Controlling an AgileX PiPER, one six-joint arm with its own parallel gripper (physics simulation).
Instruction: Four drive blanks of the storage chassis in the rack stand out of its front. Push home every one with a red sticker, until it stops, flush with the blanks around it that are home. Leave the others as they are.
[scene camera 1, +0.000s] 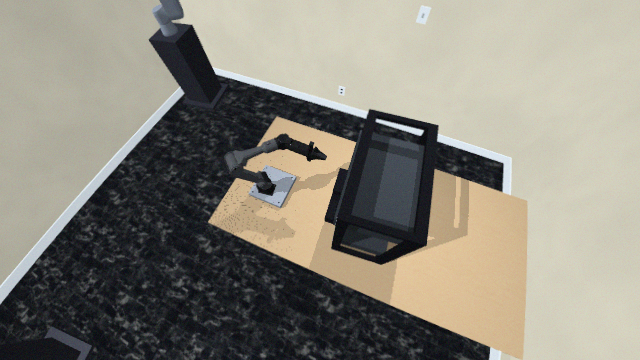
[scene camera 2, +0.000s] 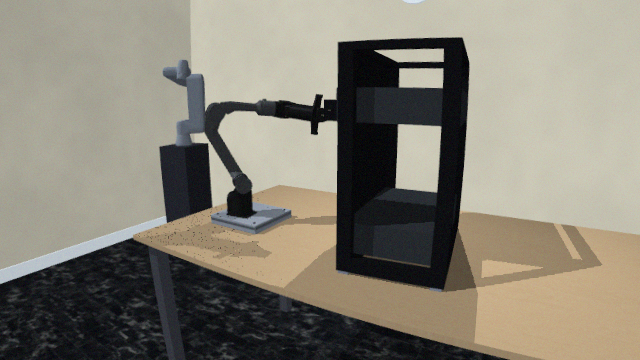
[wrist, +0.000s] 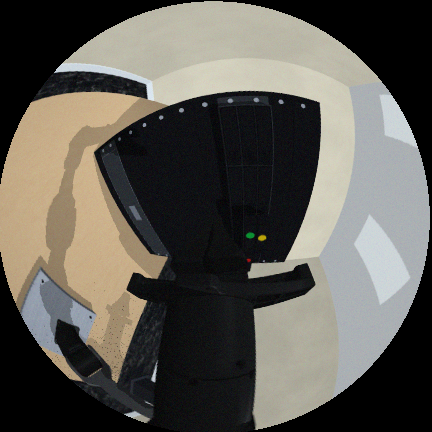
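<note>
The storage chassis (scene camera 2: 400, 106) is a dark box in the upper part of the rack (scene camera 2: 346, 165) (scene camera 1: 429, 165). In the wrist view its black front shows several narrow blanks divided by thin lines. A green sticker (wrist: 250, 235) and a yellow sticker (wrist: 262, 238) sit side by side low in that view; a red sticker (wrist: 249, 260) shows small below them, close above the gripper's flange. Dark blocks (scene camera 1: 336, 196) stand out of the front; single blanks cannot be told there. My gripper (scene camera 1: 325, 157) (wrist: 215, 221) is shut and empty, a short way in front of the rack, apart from it.
The rack stands on a wooden table (scene camera 1: 475, 280) (scene camera 2: 540, 295). A second grey box (scene camera 2: 395, 235) fills the rack's bottom. The arm's base plate (scene camera 1: 287, 187) (wrist: 35, 310) is bolted in front of the rack. Another arm on a dark pedestal (scene camera 1: 187, 65) (scene camera 2: 185, 180) stands beyond the table.
</note>
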